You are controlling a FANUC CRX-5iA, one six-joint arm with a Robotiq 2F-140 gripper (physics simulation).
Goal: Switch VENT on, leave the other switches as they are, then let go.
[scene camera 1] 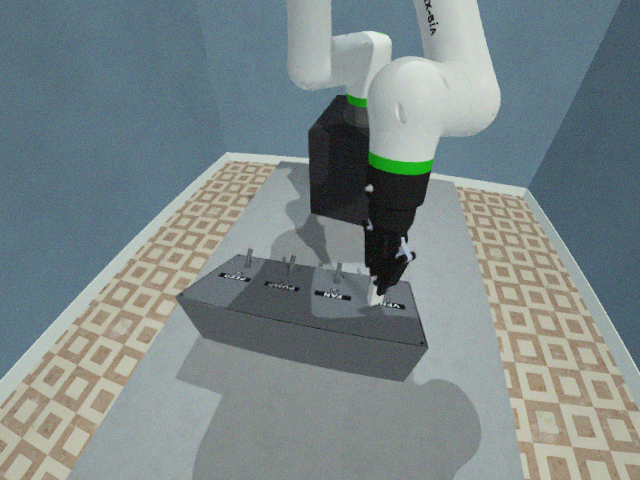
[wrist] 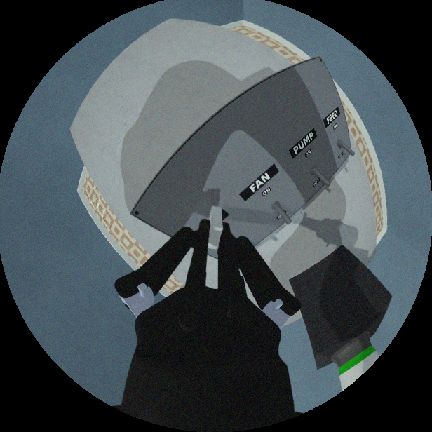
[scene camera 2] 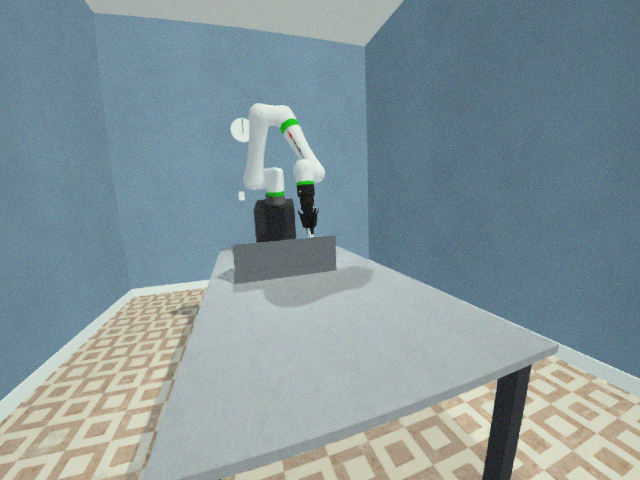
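The grey switch box stands on the table. My gripper is shut and empty, its pale fingertips low over the box's VENT end. The VENT label is partly covered by the fingers; the VENT lever is hidden, so its position and any contact cannot be told. The FAN lever, PUMP lever and FEED lever lean away from their ON marks. The levers do not show in scene camera 2.
The black robot pedestal stands behind the box, on the levers' side. The FAN lever is the nearest visible lever to the fingers. The table extends beyond the box's other side.
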